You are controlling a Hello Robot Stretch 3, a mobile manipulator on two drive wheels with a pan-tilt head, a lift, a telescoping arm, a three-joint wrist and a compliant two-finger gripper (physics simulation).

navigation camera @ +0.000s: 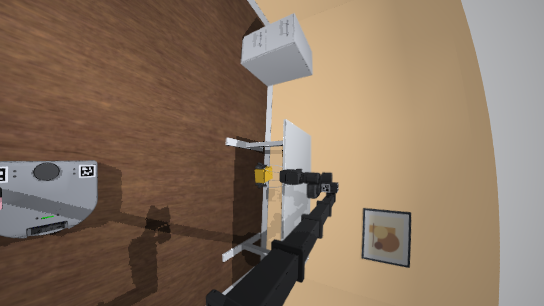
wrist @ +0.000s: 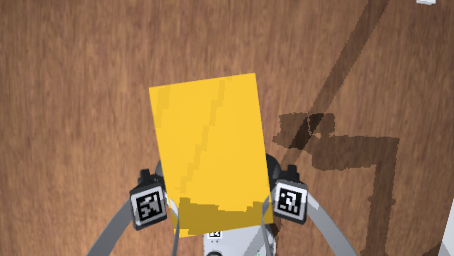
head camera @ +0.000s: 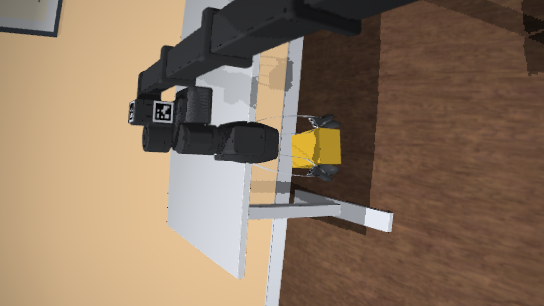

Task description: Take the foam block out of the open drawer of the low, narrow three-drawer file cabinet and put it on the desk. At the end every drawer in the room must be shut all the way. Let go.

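The yellow foam block (head camera: 328, 145) (navigation camera: 263, 174) (wrist: 210, 135) is held between the two fingertips of my gripper (head camera: 325, 146) (navigation camera: 260, 175) (wrist: 219, 171), which is shut on it. The white desk (head camera: 215, 200) (navigation camera: 295, 150) stands against the wall. In the head and navigation views the block hangs off the desk's front edge, against the floor and baseboard; its height relative to the top is hard to tell. The wrist hides part of the desk edge. A white cabinet (navigation camera: 272, 57) with handled fronts stands in the corner, its visible drawers looking shut; I cannot tell whether it is the three-drawer one.
My arm (head camera: 240, 32) (navigation camera: 280, 272) stretches across toward the desk, its wrist over the top. A white desk leg (head camera: 377, 219) (navigation camera: 237, 142) stands near the block. My base (navigation camera: 50, 200) (wrist: 227, 242) is on the wooden floor. A framed picture (navigation camera: 386, 238) hangs on the wall.
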